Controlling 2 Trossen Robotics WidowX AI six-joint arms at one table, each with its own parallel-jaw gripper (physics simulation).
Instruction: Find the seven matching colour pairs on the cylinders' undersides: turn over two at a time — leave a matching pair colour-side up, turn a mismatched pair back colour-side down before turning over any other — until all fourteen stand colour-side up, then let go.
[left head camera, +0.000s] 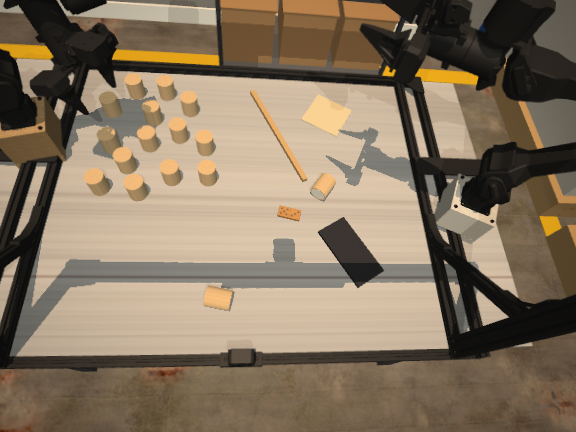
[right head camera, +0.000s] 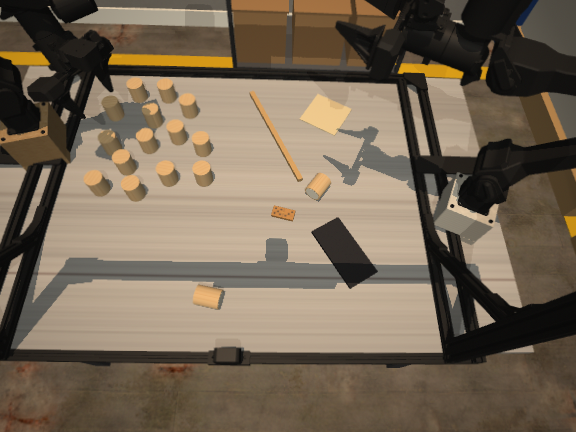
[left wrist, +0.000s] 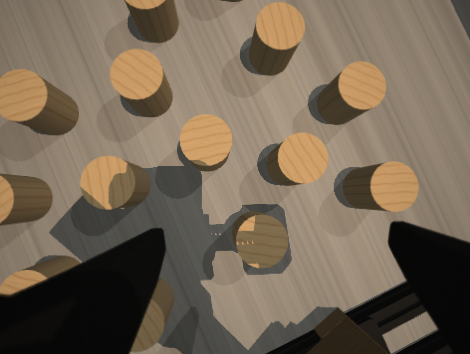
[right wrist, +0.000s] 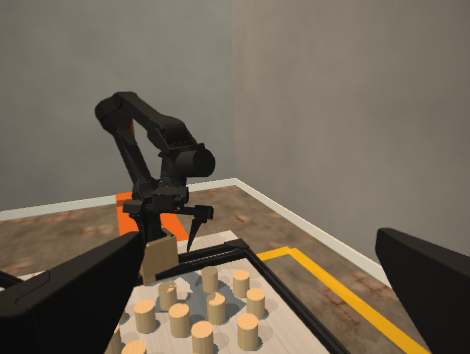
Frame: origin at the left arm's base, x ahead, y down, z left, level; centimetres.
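Seen in the pictures: left gripper, fingertip midpoint: (left head camera: 101, 100) (right head camera: 98, 104) (left wrist: 274, 235) (right wrist: 166, 250); right gripper, fingertip midpoint: (left head camera: 369, 9) (right head camera: 346, 6) (right wrist: 258, 240); left arm's base, origin of the base link: (left head camera: 19, 116) (right head camera: 24, 121) (right wrist: 151, 235); right arm's base, origin of the base link: (left head camera: 476, 199) (right head camera: 475, 198).
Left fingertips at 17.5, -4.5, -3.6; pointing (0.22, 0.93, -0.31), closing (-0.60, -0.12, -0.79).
Pixels of each thing's top centre, then the offset from my left fingertips to it, as dx, dy, dz.
- shaded cylinder, middle of its top: (left wrist: 262, 241) (right wrist: 167, 286) (left head camera: 105, 133) (right head camera: 106, 136) -2.1, +10.3, +0.3
- wooden stick, middle of its top: (left head camera: 277, 132) (right head camera: 274, 132) +37.4, +14.1, -4.8
- yellow sheet, middle of its top: (right head camera: 326, 113) (left head camera: 327, 114) +52.3, +15.0, -1.3
- orange dotted block, middle of its top: (left head camera: 289, 212) (right head camera: 283, 212) +33.7, +14.5, -27.1
- black slab, middle of its top: (right head camera: 344, 250) (left head camera: 350, 250) +44.1, +14.5, -39.4
Fourteen upright wooden cylinders stand at the back left of the table in the head views, among them a front-left one (left head camera: 96, 181) (right head camera: 96, 182) and a shaded back-left one (left head camera: 110, 104) (right head camera: 112, 108). Their upper ends show plain wood; their undersides are hidden. My left gripper (left head camera: 99, 99) (right head camera: 96, 103) (left wrist: 274, 235) is open above the back-left cylinders. In the left wrist view a shaded cylinder (left wrist: 262, 241) shows between its fingertips, below them and not gripped. My right gripper (right wrist: 258, 240) is open and empty, raised past the back right of the table, away from the cylinders.
Right of the cylinders lie a wooden stick (left head camera: 278, 135) (right head camera: 275, 135), a yellow sheet (left head camera: 326, 115) (right head camera: 325, 115), an orange dotted block (left head camera: 289, 213) (right head camera: 283, 213) and a black slab (left head camera: 351, 252) (right head camera: 344, 252). Two cylinders (left head camera: 323, 186) (right head camera: 318, 186) (left head camera: 218, 298) (right head camera: 208, 296) lie on their sides. Black rails edge the table.
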